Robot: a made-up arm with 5 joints.
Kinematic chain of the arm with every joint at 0, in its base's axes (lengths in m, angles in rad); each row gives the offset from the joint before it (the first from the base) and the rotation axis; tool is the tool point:
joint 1: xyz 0 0 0.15 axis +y
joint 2: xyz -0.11 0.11 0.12 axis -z
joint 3: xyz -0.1 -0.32 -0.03 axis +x
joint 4: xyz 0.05 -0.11 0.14 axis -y
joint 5: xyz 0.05 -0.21 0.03 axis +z
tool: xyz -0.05 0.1 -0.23
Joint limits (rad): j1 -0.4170..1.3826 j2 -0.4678..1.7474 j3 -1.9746..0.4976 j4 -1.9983..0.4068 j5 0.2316..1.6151
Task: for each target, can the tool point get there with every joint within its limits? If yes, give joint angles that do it. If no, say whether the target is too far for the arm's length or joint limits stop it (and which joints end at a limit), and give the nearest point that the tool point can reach.
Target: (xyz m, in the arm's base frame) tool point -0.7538 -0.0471 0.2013
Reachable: yes | joints 0.0766 1.0775 0.1924 -0.3009 1.2456
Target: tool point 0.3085 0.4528 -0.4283
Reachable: no: joint limits stop it (at a limit: joint 1, joint 2, joint 3, joint 4) | nearest point 0.3002 0.3026 0.2106 | short by 0.656 m
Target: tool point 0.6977 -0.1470 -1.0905
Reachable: no: too far | nearest point 0.3204 -0.4675 0.0427 | short by 1.237 m
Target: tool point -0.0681 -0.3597 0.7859
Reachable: yes | joints 0.8535 0.2979 -0.3880 -1.3788 1.2562
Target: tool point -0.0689 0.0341 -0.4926
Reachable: no: joint limits stop it (at a limit: joint 1, joint 3) | nearest point -0.5209 -0.0699 -0.1936 | short by 0.552 m
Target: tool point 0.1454 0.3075 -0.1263
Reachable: no: joint limits stop it (at a limit: joint 1, joint 2, joint 3, joint 4) | nearest point 0.2546 0.3036 0.2168 | short by 0.360 m
